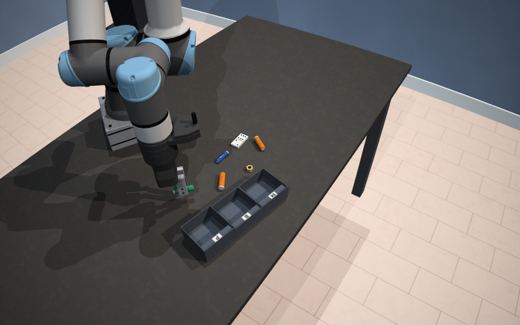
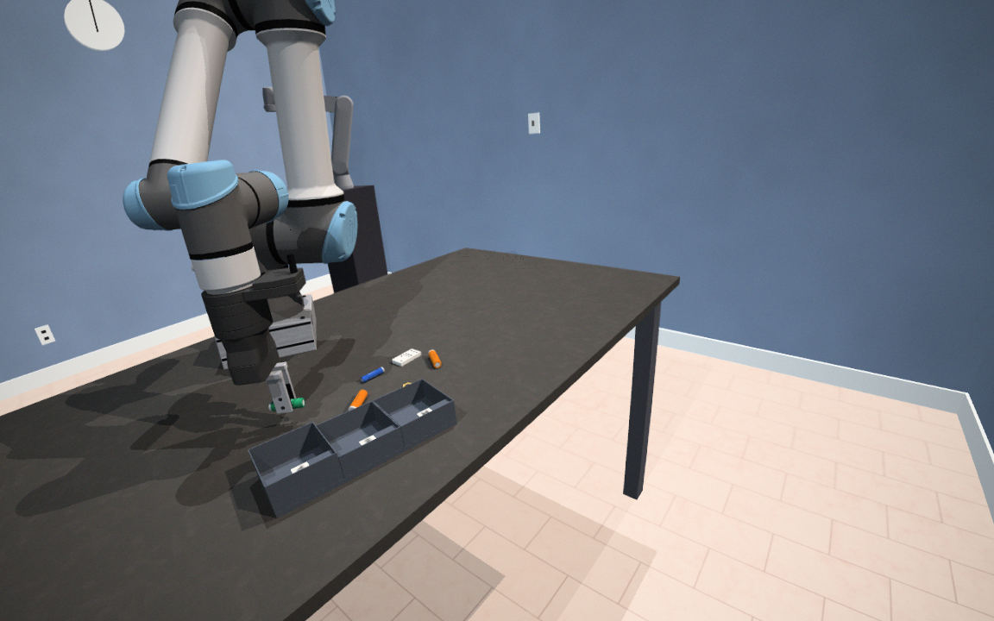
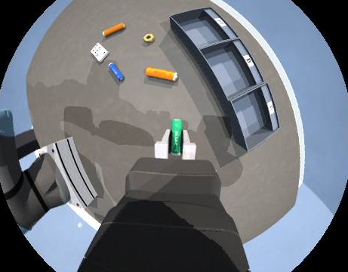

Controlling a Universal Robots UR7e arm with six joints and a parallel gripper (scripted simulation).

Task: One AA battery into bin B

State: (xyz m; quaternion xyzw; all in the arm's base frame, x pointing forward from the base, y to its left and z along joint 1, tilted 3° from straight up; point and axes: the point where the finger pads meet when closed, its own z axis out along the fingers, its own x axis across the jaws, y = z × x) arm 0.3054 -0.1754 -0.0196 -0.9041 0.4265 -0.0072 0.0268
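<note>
My hand is 14 cm short of the bin, 1 cm to the right of it and 3 cm above it. Round my hand: brass nut: 10 cm ahead, 15 cm to the left, 4 cm below; green battery: 1 cm below; blue battery: 1 cm ahead, 16 cm to the left, 4 cm below.
</note>
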